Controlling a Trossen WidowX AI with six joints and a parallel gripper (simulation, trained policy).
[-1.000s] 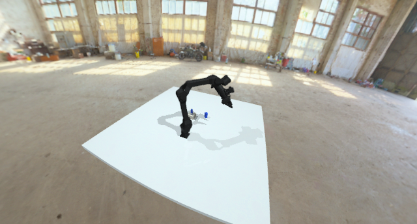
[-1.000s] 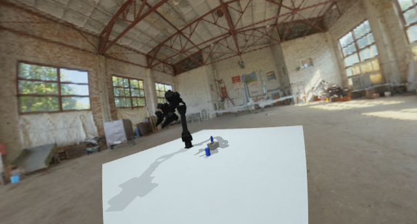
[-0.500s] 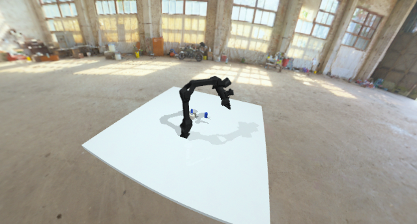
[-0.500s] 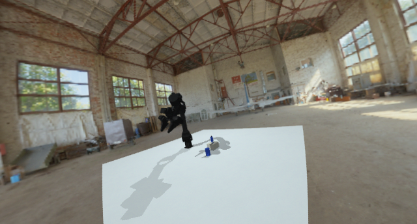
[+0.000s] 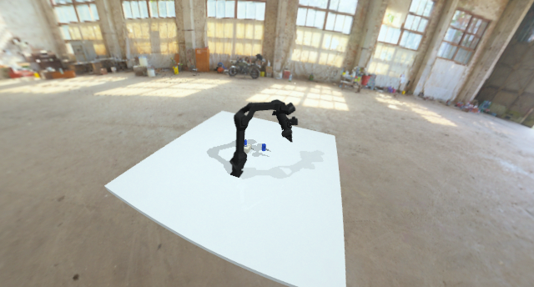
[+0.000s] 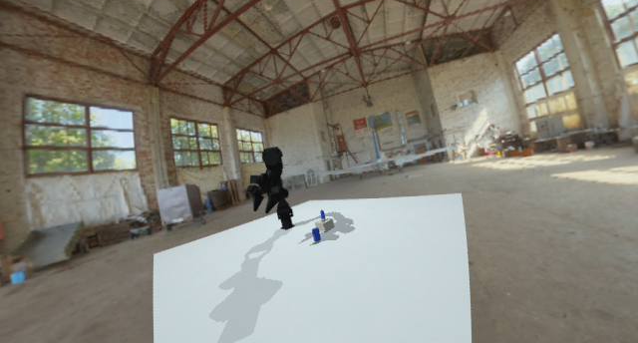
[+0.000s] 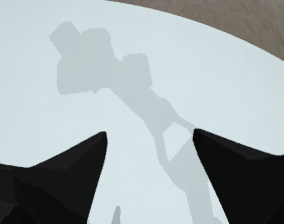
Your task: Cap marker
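My gripper tip is now 60 mm short of the blue cap, 200 mm to the right of it and 160 mm above it. The rest, counted from my gripper tip: holder block: 330 mm to the left, 170 mm below; then blue marker: 330 mm to the left, 110 mm below.
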